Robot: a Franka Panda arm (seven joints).
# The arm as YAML. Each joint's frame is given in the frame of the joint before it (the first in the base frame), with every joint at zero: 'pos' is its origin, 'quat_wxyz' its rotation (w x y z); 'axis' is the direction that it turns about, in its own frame. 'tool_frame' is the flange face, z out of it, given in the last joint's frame.
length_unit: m
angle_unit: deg
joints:
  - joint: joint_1
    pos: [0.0, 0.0, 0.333]
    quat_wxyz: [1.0, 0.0, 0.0, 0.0]
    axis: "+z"
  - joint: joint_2
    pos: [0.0, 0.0, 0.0]
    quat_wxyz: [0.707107, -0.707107, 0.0, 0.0]
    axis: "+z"
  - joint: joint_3
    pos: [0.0, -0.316, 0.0]
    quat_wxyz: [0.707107, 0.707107, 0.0, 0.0]
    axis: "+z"
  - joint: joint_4
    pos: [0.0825, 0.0, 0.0]
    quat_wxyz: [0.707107, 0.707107, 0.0, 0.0]
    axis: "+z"
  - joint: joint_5
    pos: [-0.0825, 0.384, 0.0]
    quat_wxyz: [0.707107, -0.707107, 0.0, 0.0]
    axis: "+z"
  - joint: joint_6
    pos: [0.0, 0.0, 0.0]
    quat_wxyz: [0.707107, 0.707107, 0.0, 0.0]
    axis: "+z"
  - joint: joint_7
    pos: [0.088, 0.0, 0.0]
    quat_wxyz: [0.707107, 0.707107, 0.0, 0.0]
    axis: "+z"
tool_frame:
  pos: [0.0, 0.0, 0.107]
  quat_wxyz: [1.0, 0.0, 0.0, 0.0]
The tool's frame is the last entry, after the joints.
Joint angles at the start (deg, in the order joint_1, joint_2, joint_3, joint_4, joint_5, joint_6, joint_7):
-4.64 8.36 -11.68 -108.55 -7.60 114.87 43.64
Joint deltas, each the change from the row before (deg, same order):
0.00 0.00 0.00 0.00 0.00 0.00 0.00
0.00 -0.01 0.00 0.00 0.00 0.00 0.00
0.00 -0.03 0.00 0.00 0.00 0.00 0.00
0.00 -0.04 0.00 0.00 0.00 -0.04 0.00
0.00 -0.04 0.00 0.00 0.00 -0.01 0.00
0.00 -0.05 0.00 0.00 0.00 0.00 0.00
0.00 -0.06 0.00 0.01 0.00 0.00 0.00
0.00 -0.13 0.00 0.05 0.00 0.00 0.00
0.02 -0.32 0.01 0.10 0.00 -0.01 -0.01
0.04 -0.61 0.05 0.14 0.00 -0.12 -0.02
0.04 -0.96 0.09 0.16 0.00 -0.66 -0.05
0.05 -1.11 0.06 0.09 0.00 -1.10 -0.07
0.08 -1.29 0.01 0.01 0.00 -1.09 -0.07
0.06 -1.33 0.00 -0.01 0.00 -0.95 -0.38
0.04 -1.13 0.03 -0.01 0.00 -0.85 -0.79
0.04 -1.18 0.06 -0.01 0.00 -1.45 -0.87
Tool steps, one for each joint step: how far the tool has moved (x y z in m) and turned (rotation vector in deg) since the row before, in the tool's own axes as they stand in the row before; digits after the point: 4 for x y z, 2 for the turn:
0.0000 0.0000 0.0000 0.00 0.00 0.00
0.0000 0.0000 -0.0001 0.01 0.01 0.00
0.0000 0.0001 -0.0003 0.02 0.02 0.00
-0.0001 0.0002 -0.0003 0.00 0.00 0.01
0.0000 0.0001 -0.0004 0.02 0.02 0.01
0.0000 0.0001 -0.0005 0.04 0.03 0.01
0.0000 0.0001 -0.0007 0.05 0.04 0.01
0.0001 0.0003 -0.0017 0.13 0.12 0.02
0.0000 0.0005 -0.0040 0.31 0.27 0.02
-0.0005 0.0009 -0.0071 0.50 0.40 -0.01
-0.0015 0.0022 -0.0099 0.42 0.23 -0.02
-0.0023 0.0035 -0.0101 0.18 -0.05 -0.01
-0.0027 0.0044 -0.0111 0.27 0.01 0.02
-0.0026 0.0047 -0.0114 0.39 0.12 -0.26
-0.0025 0.0040 -0.0096 0.30 0.07 -0.71
-0.0037 0.0047 -0.0091 -0.06 -0.34 -0.82

